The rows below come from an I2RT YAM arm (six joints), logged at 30 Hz.
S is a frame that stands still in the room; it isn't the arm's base.
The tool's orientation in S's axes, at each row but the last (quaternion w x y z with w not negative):
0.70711, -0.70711, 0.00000, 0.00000
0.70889, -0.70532, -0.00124, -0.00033
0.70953, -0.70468, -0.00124, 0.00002
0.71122, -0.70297, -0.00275, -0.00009
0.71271, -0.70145, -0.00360, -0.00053
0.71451, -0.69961, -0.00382, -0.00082
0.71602, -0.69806, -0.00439, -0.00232
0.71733, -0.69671, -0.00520, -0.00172
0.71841, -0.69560, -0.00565, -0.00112
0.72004, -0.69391, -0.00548, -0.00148
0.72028, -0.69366, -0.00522, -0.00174
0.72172, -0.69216, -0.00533, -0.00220
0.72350, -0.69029, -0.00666, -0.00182
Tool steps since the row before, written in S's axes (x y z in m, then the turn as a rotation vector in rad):
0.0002, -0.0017, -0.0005, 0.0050, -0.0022, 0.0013
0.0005, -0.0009, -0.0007, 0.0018, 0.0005, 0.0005
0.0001, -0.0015, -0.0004, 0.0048, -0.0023, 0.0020
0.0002, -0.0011, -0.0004, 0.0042, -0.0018, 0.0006
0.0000, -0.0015, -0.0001, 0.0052, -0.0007, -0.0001
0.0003, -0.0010, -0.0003, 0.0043, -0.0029, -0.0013
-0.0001, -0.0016, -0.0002, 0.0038, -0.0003, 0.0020
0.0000, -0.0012, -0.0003, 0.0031, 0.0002, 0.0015
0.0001, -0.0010, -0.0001, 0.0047, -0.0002, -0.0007
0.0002, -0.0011, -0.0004, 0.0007, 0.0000, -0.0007
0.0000, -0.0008, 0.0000, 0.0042, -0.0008, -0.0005
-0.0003, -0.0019, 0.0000, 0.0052, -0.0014, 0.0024
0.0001, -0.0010, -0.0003, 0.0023, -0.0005, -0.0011
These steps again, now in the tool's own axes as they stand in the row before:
0.0002, 0.0005, -0.0017, 0.0050, -0.0013, -0.0022
0.0005, 0.0007, -0.0009, 0.0018, -0.0005, 0.0005
0.0001, 0.0004, -0.0015, 0.0048, -0.0020, -0.0023
0.0002, 0.0004, -0.0011, 0.0042, -0.0006, -0.0018
0.0000, 0.0001, -0.0015, 0.0052, 0.0001, -0.0007
0.0003, 0.0003, -0.0010, 0.0043, 0.0013, -0.0029
-0.0001, 0.0002, -0.0016, 0.0038, -0.0020, -0.0003
0.0000, 0.0003, -0.0012, 0.0031, -0.0015, 0.0002
0.0001, 0.0001, -0.0010, 0.0047, 0.0007, -0.0003
0.0002, 0.0004, -0.0011, 0.0007, 0.0007, 0.0000
0.0000, 0.0000, -0.0008, 0.0042, 0.0005, -0.0008
-0.0003, -0.0001, -0.0019, 0.0052, -0.0024, -0.0013
0.0001, 0.0003, -0.0010, 0.0023, 0.0011, -0.0006

